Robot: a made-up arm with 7 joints. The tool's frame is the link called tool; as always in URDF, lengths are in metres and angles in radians. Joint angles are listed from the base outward.
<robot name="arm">
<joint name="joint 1" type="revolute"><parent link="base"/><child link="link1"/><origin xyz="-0.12 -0.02 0.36" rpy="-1.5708 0 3.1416"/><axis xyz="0 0 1"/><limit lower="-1.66" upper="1.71"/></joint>
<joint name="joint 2" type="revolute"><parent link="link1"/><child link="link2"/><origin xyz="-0.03 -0.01 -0.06" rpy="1.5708 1.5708 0"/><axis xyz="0 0 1"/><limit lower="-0.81" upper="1.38"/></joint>
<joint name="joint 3" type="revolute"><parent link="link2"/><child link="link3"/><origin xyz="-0.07 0.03 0.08" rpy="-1.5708 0 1.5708"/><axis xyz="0 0 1"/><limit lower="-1.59" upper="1.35"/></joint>
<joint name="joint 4" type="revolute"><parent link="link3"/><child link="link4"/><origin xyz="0.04 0.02 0.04" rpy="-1.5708 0 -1.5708"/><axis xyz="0 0 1"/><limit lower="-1.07" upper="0.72"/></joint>
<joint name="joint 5" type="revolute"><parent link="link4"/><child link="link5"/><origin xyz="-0.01 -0.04 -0.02" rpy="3.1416 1.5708 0"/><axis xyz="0 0 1"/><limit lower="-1.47" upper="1.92"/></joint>
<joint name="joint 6" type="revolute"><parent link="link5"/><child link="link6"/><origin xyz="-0.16 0.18 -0.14" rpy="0.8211 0.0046 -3.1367"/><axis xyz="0 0 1"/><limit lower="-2.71" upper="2.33"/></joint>
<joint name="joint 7" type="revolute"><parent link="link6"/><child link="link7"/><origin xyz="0.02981 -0.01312 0.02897" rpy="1.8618 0.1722 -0.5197"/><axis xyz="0 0 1"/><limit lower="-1.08" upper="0.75"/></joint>
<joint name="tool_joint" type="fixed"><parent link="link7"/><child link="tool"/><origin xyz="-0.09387 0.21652 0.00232" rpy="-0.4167 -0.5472 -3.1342"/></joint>
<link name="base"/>
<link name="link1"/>
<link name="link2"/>
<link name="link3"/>
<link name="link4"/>
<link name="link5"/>
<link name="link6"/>
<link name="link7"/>
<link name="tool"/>
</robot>
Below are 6 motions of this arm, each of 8 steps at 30 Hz.
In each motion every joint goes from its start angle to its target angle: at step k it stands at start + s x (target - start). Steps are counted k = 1, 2, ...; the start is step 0. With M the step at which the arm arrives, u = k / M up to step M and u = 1 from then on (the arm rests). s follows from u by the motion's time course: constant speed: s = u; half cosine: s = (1 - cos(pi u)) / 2; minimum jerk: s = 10 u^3 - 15 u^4 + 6 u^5.
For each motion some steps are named. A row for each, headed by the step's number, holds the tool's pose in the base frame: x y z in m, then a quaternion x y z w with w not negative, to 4 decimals.
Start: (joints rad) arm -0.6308 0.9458 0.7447 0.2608 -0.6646 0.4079 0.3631
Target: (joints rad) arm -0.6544 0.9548 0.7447 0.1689 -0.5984 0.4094 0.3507
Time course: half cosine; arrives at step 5
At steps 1, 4, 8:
1: 0.3702 -0.1998 0.3165 0.3128 -0.2721 0.5957 0.6879
4: 0.3651 -0.2046 0.2723 0.3543 -0.2630 0.5625 0.6992
8: 0.3643 -0.2050 0.2671 0.3591 -0.2616 0.5585 0.7005

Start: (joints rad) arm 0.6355 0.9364 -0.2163 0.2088 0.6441 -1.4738 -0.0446
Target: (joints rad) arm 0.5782 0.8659 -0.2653 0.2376 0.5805 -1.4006 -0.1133
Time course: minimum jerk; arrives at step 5
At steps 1, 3, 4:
1: -0.0961 -0.4510 0.5292 -0.3440 0.3158 0.3926 0.7923
3: -0.1012 -0.4568 0.5491 -0.3567 0.3240 0.3685 0.7950
4: -0.1030 -0.4588 0.5575 -0.3621 0.3277 0.3588 0.7954

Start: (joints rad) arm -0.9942 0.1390 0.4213 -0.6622 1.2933 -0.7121 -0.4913
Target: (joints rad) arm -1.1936 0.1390 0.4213 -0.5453 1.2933 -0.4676 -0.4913
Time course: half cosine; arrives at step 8
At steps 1, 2, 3, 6, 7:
1: -0.4302 -0.1831 0.6378 0.1780 0.7097 -0.3642 0.5762
2: -0.4238 -0.1816 0.6476 0.1616 0.7106 -0.3781 0.5710
3: -0.4137 -0.1791 0.6619 0.1366 0.7113 -0.3983 0.5629
6: -0.3759 -0.1686 0.7057 0.0488 0.7079 -0.4587 0.5349
7: -0.3678 -0.1662 0.7136 0.0307 0.7061 -0.4694 0.5293

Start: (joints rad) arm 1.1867 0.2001 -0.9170 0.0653 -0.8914 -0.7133 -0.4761
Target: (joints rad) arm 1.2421 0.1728 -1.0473 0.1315 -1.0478 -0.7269 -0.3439
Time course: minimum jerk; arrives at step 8
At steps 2, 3, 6, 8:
2: 0.0544 -0.4322 0.5879 -0.4514 0.1287 0.4606 0.7533
3: 0.0617 -0.4228 0.5821 -0.4472 0.1395 0.4778 0.7431
6: 0.0855 -0.3885 0.5567 -0.4279 0.1798 0.5384 0.7033
8: 0.0890 -0.3829 0.5519 -0.4242 0.1867 0.5482 0.6962

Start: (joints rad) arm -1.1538 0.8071 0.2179 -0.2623 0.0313 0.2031 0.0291
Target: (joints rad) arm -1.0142 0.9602 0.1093 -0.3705 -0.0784 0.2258 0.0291
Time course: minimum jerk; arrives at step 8
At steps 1, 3, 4, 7, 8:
1: -0.0608 -0.4244 0.0456 0.3434 0.4126 0.1601 0.8284
3: -0.0452 -0.4067 0.0236 0.3629 0.4088 0.1848 0.8167
4: -0.0314 -0.3902 0.0060 0.3786 0.4056 0.2064 0.8060
7: -0.0014 -0.3521 -0.0265 0.4085 0.3994 0.2527 0.7809
8: -0.0004 -0.3508 -0.0274 0.4094 0.3992 0.2543 0.7800

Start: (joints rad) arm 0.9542 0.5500 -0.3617 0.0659 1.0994 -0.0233 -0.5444
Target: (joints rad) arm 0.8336 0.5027 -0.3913 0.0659 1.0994 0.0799 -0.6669
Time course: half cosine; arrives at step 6
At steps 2, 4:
2: -0.5514 -0.3353 0.2865 -0.0480 -0.1895 -0.5443 0.8158
4: -0.5765 -0.3122 0.3070 -0.0608 -0.1549 -0.5889 0.7909

